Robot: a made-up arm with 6 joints.
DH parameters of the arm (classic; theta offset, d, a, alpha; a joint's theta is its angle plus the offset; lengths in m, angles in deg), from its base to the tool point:
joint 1: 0 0.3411 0.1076 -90
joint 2: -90 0 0.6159 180
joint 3: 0 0 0.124 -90
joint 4: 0 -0.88 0 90
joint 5: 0 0 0 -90
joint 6: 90 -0.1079 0 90
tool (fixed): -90 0 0 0
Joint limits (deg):
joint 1: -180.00..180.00
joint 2: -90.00..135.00
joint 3: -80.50..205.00
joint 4: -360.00..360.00
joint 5: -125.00..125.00
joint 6: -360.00..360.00
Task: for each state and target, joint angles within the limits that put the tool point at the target. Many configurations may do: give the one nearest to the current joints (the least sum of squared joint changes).
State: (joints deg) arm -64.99 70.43 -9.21 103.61 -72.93 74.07
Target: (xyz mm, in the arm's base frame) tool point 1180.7 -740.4 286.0
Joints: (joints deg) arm -28.05 50.12 11.54 106.67 -71.77 74.07
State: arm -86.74 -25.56 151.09 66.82 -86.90 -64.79
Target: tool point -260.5 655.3 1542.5
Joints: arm -76.15 -11.87 121.68 65.37 -78.19 -64.79
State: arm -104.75 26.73 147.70 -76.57 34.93 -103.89
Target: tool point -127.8 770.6 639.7
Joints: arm -85.43 3.26 193.78 -74.09 39.54 -103.89
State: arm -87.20 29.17 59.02 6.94 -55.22 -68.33
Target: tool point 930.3 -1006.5 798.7
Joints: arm -46.98 33.09 27.78 3.85 -63.50 -68.33
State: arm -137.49 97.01 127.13 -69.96 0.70 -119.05
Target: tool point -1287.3 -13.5 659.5
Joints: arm -178.91 129.05 166.87 -69.82 6.19 -119.05
